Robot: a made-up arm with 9 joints. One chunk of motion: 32 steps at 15 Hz.
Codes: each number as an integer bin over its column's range. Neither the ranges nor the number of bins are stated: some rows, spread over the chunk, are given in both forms.
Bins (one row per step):
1: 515 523 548 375 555 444
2: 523 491 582 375 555 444
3: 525 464 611 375 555 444
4: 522 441 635 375 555 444
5: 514 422 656 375 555 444
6: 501 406 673 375 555 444
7: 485 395 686 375 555 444
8: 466 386 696 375 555 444
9: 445 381 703 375 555 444
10: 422 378 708 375 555 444
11: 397 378 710 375 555 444
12: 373 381 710 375 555 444
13: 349 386 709 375 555 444
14: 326 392 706 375 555 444
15: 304 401 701 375 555 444
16: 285 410 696 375 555 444
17: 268 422 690 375 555 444
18: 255 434 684 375 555 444
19: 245 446 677 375 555 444
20: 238 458 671 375 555 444
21: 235 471 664 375 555 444
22: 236 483 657 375 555 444
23: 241 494 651 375 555 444
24: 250 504 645 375 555 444
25: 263 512 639 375 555 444
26: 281 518 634 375 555 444
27: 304 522 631 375 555 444
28: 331 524 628 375 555 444
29: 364 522 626 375 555 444
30: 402 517 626 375 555 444
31: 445 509 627 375 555 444
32: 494 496 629 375 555 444
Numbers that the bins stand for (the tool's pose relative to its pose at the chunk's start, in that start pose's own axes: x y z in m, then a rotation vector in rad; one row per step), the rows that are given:
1: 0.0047 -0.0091 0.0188 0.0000 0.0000 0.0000
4: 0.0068 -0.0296 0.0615 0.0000 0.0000 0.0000
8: -0.0101 -0.0434 0.0914 0.0000 0.0000 0.0000
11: -0.0308 -0.0454 0.0982 0.0000 0.0000 0.0000
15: -0.0587 -0.0396 0.0938 0.0000 0.0000 0.0000
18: -0.0734 -0.0314 0.0855 0.0000 0.0000 0.0000
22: -0.0791 -0.0191 0.0723 0.0000 0.0000 0.0000
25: -0.0710 -0.0119 0.0634 0.0000 0.0000 0.0000
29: -0.0407 -0.0094 0.0570 0.0000 0.0000 0.0000
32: -0.0017 -0.0159 0.0585 0.0000 0.0000 0.0000
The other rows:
2: 0.0071 -0.0171 0.0355 0.0000 0.0000 0.0000
3: 0.0077 -0.0239 0.0497 0.0000 0.0000 0.0000
5: 0.0044 -0.0344 0.0718 0.0000 0.0000 0.0000
6: 0.0005 -0.0384 0.0801 0.0000 0.0000 0.0000
7: -0.0044 -0.0412 0.0865 0.0000 0.0000 0.0000
9: -0.0164 -0.0447 0.0948 0.0000 0.0000 0.0000
10: -0.0233 -0.0454 0.0973 0.0000 0.0000 0.0000
12: -0.0380 -0.0447 0.0982 0.0000 0.0000 0.0000
13: -0.0452 -0.0434 0.0978 0.0000 0.0000 0.0000
14: -0.0521 -0.0419 0.0963 0.0000 0.0000 0.0000
16: -0.0644 -0.0374 0.0914 0.0000 0.0000 0.0000
17: -0.0695 -0.0344 0.0884 0.0000 0.0000 0.0000
19: -0.0764 -0.0284 0.0821 0.0000 0.0000 0.0000
20: -0.0785 -0.0254 0.0791 0.0000 0.0000 0.0000
21: -0.0794 -0.0221 0.0757 0.0000 0.0000 0.0000
23: -0.0776 -0.0164 0.0693 0.0000 0.0000 0.0000
24: -0.0749 -0.0139 0.0664 0.0000 0.0000 0.0000
26: -0.0656 -0.0104 0.0610 0.0000 0.0000 0.0000
27: -0.0587 -0.0094 0.0595 0.0000 0.0000 0.0000
28: -0.0506 -0.0089 0.0580 0.0000 0.0000 0.0000
30: -0.0293 -0.0106 0.0570 0.0000 0.0000 0.0000
31: -0.0164 -0.0126 0.0575 0.0000 0.0000 0.0000

